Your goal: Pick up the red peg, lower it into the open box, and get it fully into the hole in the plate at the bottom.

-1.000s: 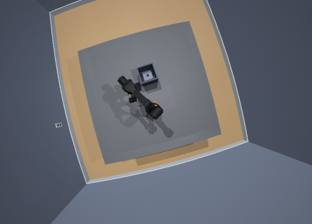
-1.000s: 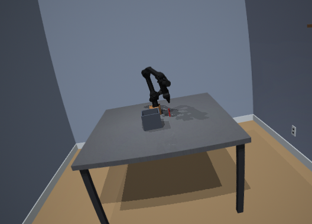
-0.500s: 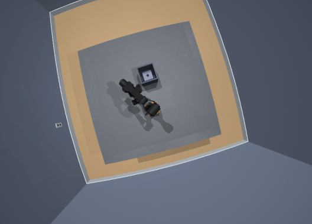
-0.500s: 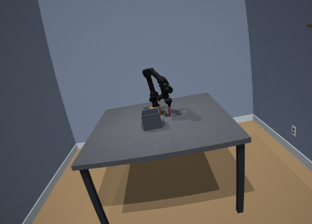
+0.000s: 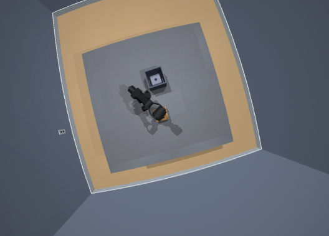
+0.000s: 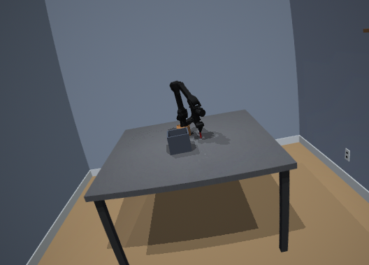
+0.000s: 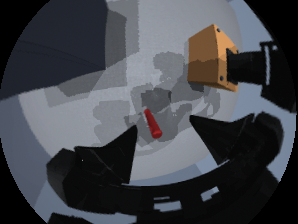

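Now: gripper tip 20 mm short of the red peg, 10 mm to the right of it and 20 mm above it. The rest, counted from my gripper tip: plate 180 mm ahead, 170 mm to the right, 20 mm below.
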